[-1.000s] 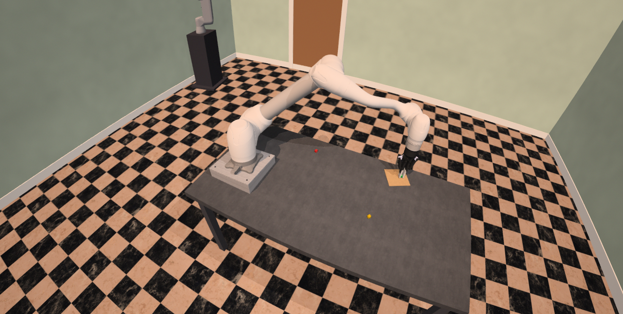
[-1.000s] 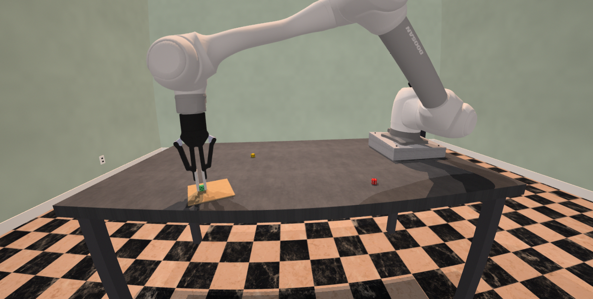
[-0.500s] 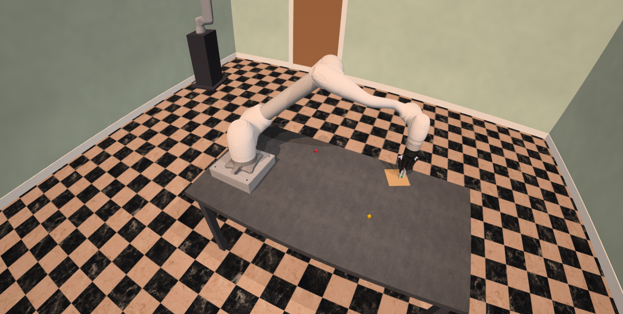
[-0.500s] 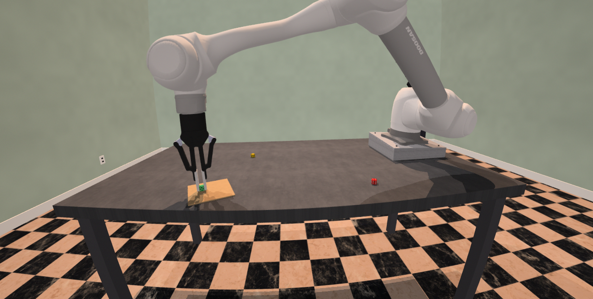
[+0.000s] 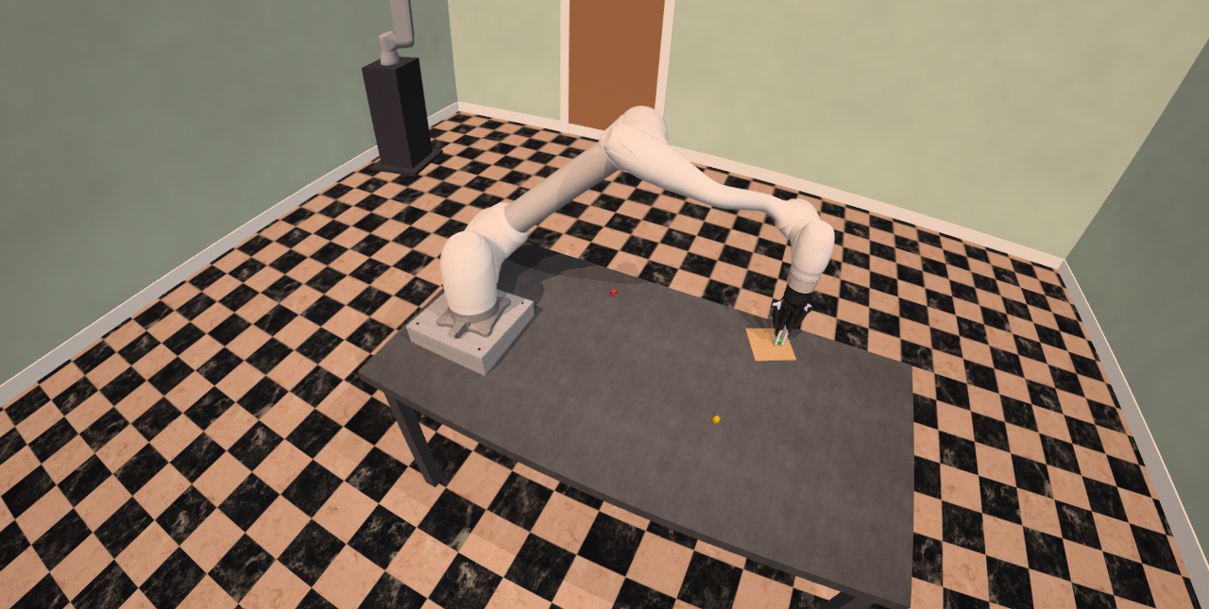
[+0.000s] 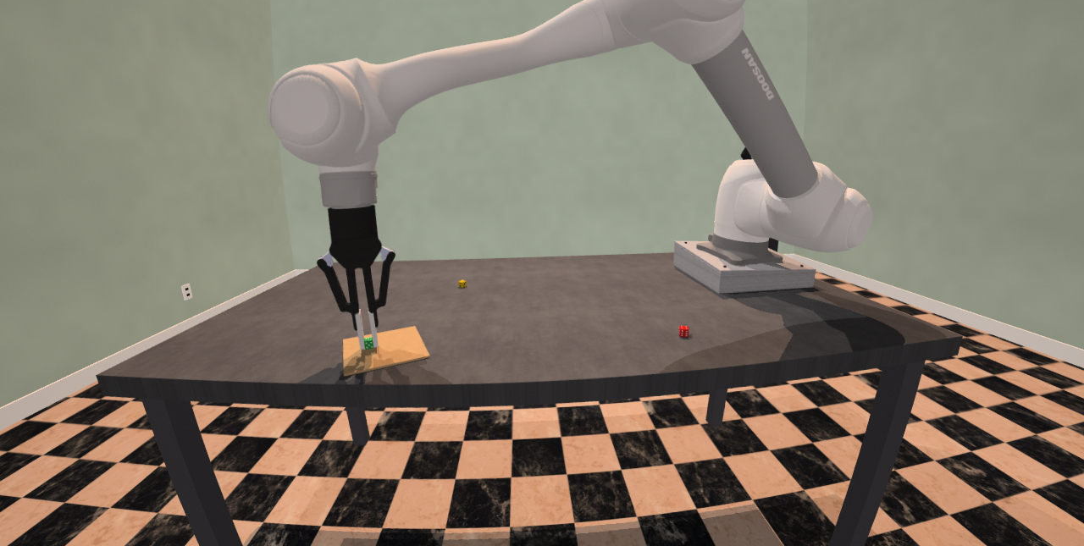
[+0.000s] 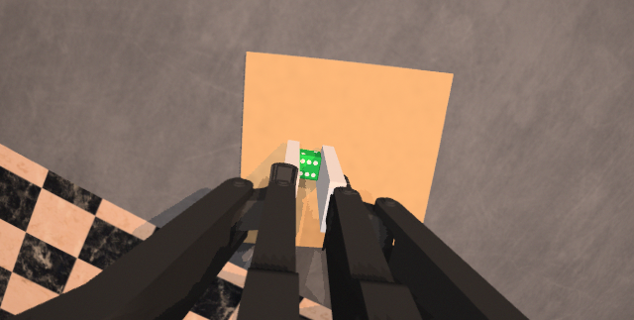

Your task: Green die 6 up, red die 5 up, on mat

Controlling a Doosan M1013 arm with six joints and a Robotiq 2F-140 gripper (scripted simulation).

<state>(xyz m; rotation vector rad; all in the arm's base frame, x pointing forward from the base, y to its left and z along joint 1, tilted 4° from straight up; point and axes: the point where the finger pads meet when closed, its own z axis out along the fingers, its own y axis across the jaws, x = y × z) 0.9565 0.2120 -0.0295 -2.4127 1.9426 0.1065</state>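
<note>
My hand is 3 cm above the green die. Also, from my hand: yellow die: 17 cm behind, 35 cm to the right, 4 cm below; then red die: 58 cm behind, 8 cm to the left, 4 cm below; then orange mat: 2 cm behind, 1 cm to the right, 4 cm below.
</note>
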